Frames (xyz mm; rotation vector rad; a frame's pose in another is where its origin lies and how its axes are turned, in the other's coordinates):
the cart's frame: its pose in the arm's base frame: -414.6 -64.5 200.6 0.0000 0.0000 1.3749
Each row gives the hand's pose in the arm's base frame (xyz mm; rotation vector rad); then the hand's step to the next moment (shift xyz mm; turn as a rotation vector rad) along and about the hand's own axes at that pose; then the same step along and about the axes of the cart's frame.
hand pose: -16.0 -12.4 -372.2 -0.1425 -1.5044 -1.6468
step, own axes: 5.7 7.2 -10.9 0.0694 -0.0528 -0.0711
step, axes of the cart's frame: -9.9 -8.2 6.0 -0.1088 0.0236 -0.0162
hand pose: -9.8 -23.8 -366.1 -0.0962 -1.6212 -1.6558
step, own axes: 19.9 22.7 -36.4 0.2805 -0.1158 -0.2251
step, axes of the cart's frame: -34.0 -23.4 23.1 -0.3680 0.0822 0.0244
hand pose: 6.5 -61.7 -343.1 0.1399 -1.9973 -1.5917
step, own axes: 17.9 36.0 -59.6 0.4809 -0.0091 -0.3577
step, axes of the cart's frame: -43.0 -33.1 47.2 -0.5472 0.1205 0.2129
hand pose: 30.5 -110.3 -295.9 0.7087 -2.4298 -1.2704
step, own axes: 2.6 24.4 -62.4 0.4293 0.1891 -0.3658
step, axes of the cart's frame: -27.1 -26.7 55.2 -0.4320 0.1529 0.3793
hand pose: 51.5 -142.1 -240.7 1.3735 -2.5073 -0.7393
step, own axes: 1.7 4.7 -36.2 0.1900 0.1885 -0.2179
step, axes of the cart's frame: -9.3 -11.8 33.3 -0.1744 0.1274 0.2692
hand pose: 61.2 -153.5 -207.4 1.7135 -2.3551 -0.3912
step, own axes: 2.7 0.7 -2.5 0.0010 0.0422 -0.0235
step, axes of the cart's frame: -2.7 0.1 2.6 0.0030 0.0320 0.0361
